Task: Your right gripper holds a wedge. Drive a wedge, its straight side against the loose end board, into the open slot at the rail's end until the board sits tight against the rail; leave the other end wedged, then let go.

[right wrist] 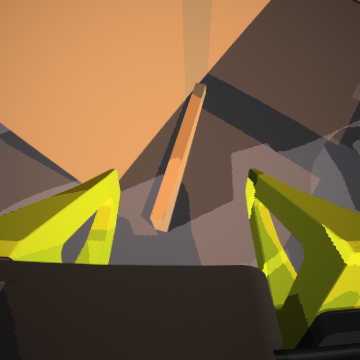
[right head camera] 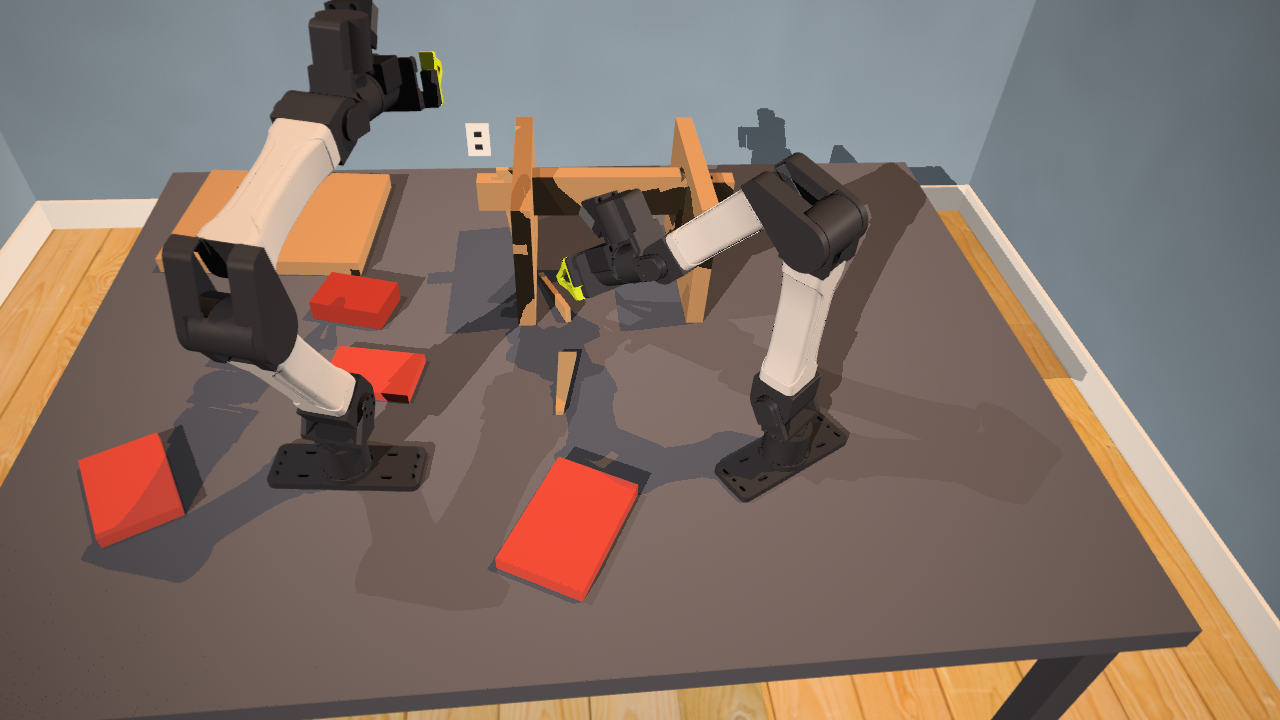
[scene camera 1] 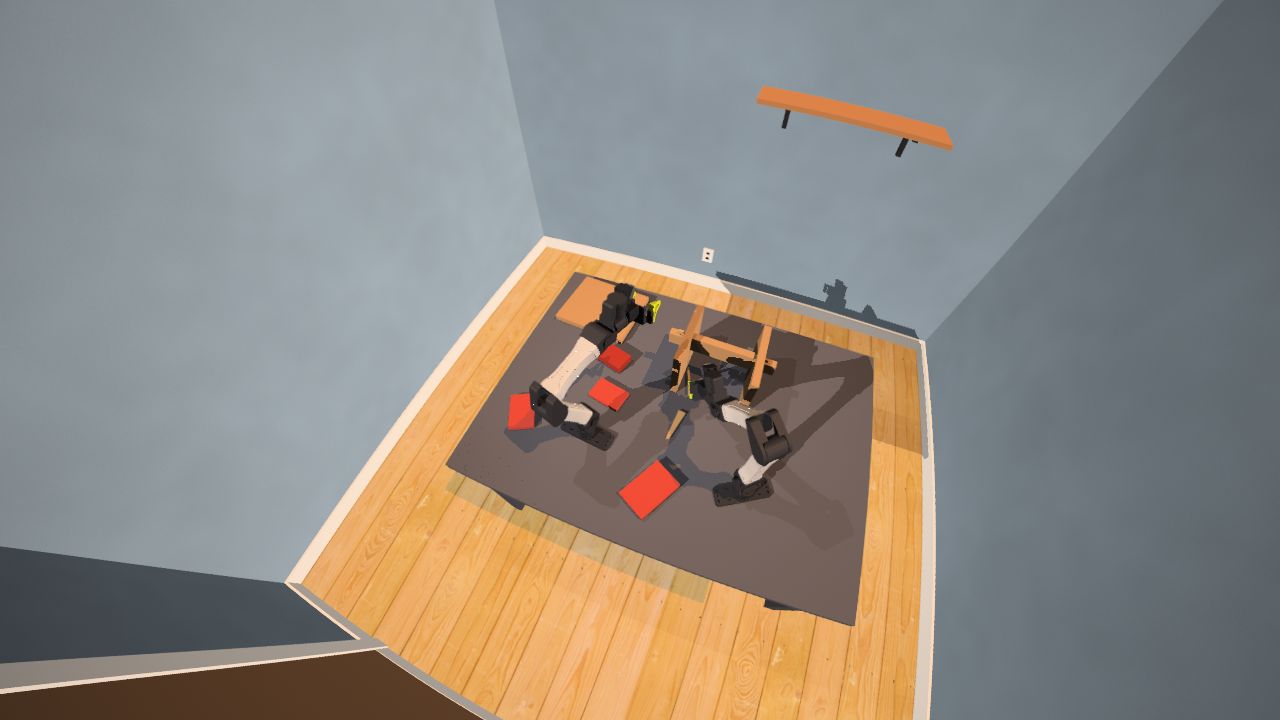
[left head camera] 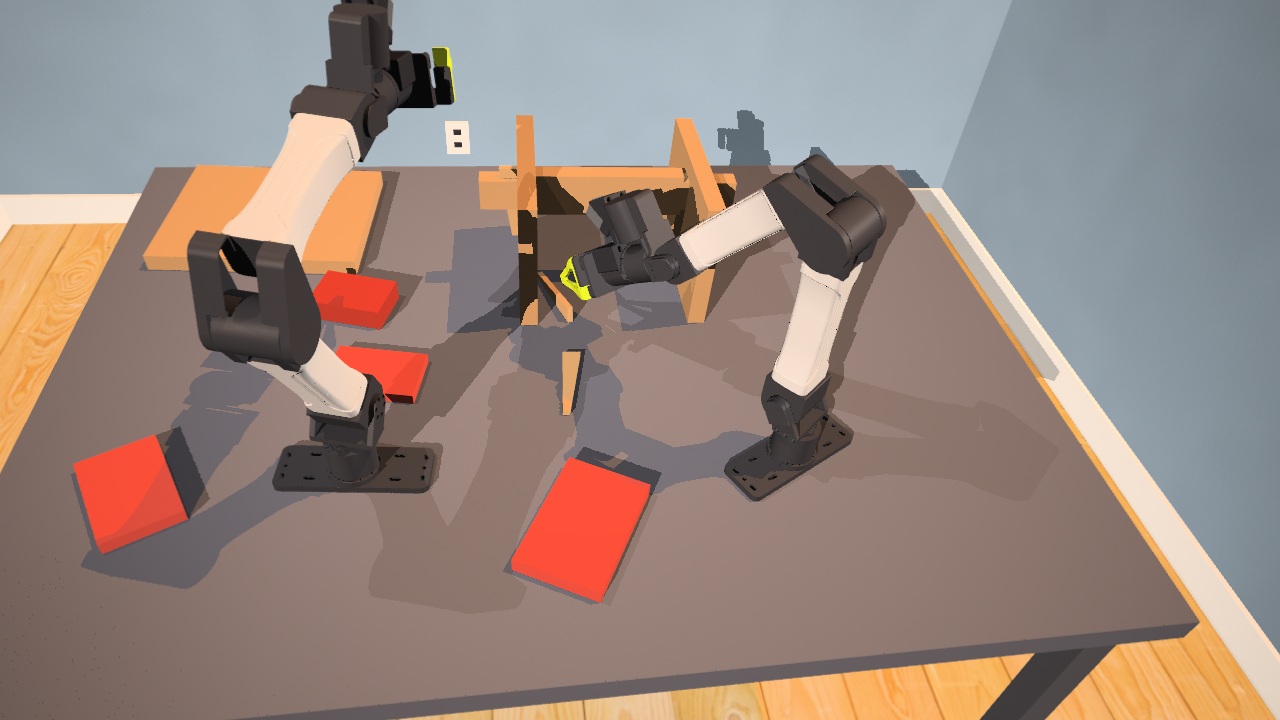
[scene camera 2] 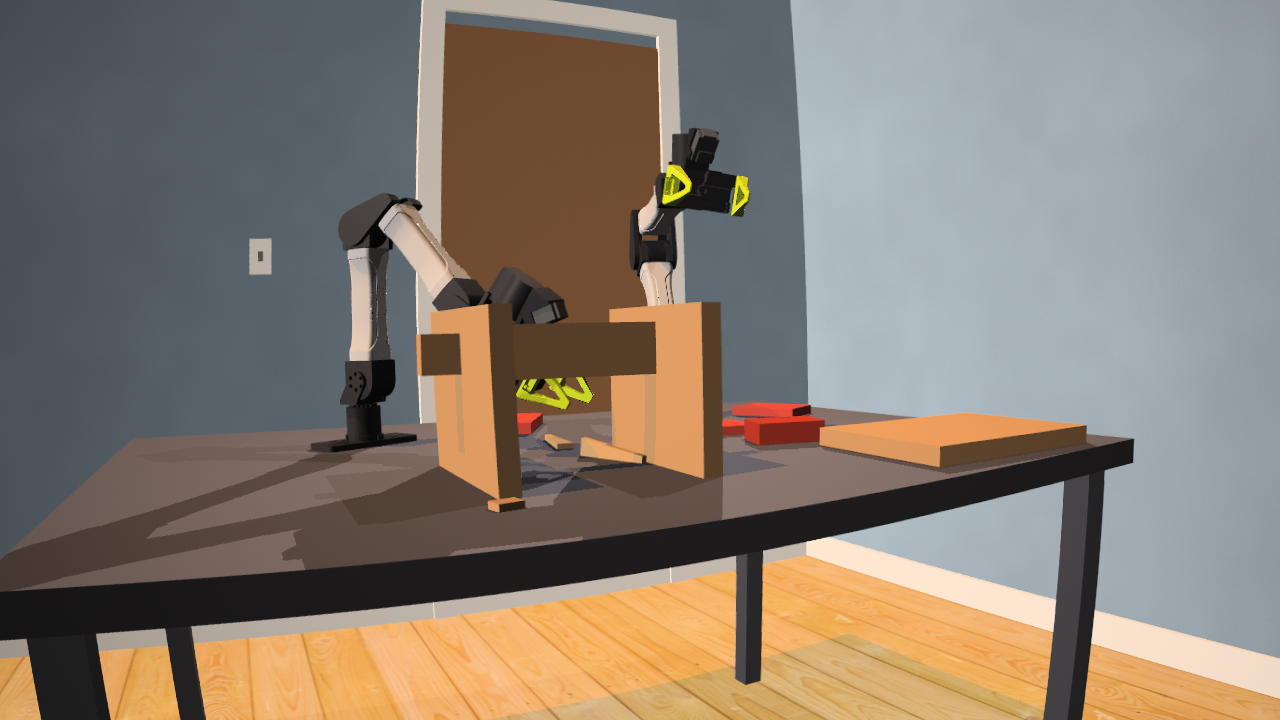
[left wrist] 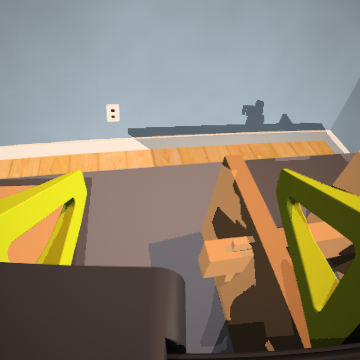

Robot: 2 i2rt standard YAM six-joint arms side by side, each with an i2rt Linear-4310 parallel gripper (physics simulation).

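Frame: origin at the left arm's base, x right, y back, z down, level; millimetres.
Where they show: left gripper, fingertip midpoint: (right head camera: 406, 67) (scene camera 1: 647, 297) (left head camera: 414, 63) (scene camera 2: 720, 192) (left wrist: 180, 180); right gripper, fingertip midpoint: (right wrist: 182, 179) (right head camera: 574, 273) (scene camera 1: 696, 380) (left head camera: 577, 272) (scene camera 2: 580, 402); left arm's base, link origin: (right head camera: 349, 469) (scene camera 1: 587, 432) (left head camera: 356, 471); right arm's base, link origin: (right head camera: 781, 456) (scene camera 1: 741, 492) (left head camera: 789, 455) (scene camera 2: 365, 444).
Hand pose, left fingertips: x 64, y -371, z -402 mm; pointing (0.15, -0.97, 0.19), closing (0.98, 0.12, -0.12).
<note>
Things, the pixels of their centre, and the offset from my left fingertips.
- picture-left end board, body centre: (scene camera 2: 660, 385) (left wrist: 242, 268) (left head camera: 526, 218) (right head camera: 525, 219) (scene camera 1: 687, 348) dx +141, dy -76, dz +292 mm
- second wedge, body centre: (left head camera: 571, 382) (right head camera: 566, 382) (scene camera 2: 553, 441) (scene camera 1: 675, 425) dx +222, dy +198, dz +398 mm
- rail, body centre: (scene camera 2: 571, 350) (left head camera: 608, 191) (right head camera: 606, 191) (scene camera 1: 721, 351) dx +274, dy -85, dz +238 mm
- picture-right board, body centre: (scene camera 2: 470, 394) (right head camera: 688, 218) (left head camera: 689, 218) (scene camera 1: 754, 370) dx +415, dy -95, dz +291 mm
- small wooden piece, body centre: (left wrist: 230, 261) (left head camera: 509, 201) dx +113, dy -74, dz +259 mm
- small wooden block, body centre: (scene camera 2: 506, 504) dx +415, dy -287, dz +398 mm
- flat wooden board, body centre: (scene camera 2: 954, 435) (left head camera: 273, 217) (right head camera: 282, 220) (scene camera 1: 602, 308) dx -314, dy -189, dz +388 mm
My right gripper (left head camera: 575, 279) (scene camera 2: 556, 392) (right wrist: 182, 179) is open, low between the end boards; a wedge (left head camera: 560, 302) (right wrist: 176, 165) (scene camera 2: 611, 449) lies on the table beyond its fingertips, not held, beside the picture-left end board (left head camera: 526, 143) (scene camera 2: 711, 385). A second wedge (left head camera: 570, 380) (scene camera 2: 558, 441) lies nearer the arm bases. The rail (left head camera: 608, 177) (scene camera 2: 586, 349) passes through both upright end boards; the picture-right board (left head camera: 689, 147) (scene camera 2: 474, 385) stands askew. A small wooden piece (left wrist: 241, 245) shows at the rail's left end. My left gripper (left head camera: 444, 75) (scene camera 2: 708, 189) (left wrist: 180, 180) is open, high up.
A small wooden block (scene camera 2: 506, 505) lies at the foot of the picture-right board. A flat wooden board (left head camera: 344, 214) (scene camera 2: 948, 438) lies at the table's back left. Red blocks (left head camera: 581, 528) (left head camera: 132, 492) (left head camera: 358, 297) (left head camera: 384, 368) lie around the table.
</note>
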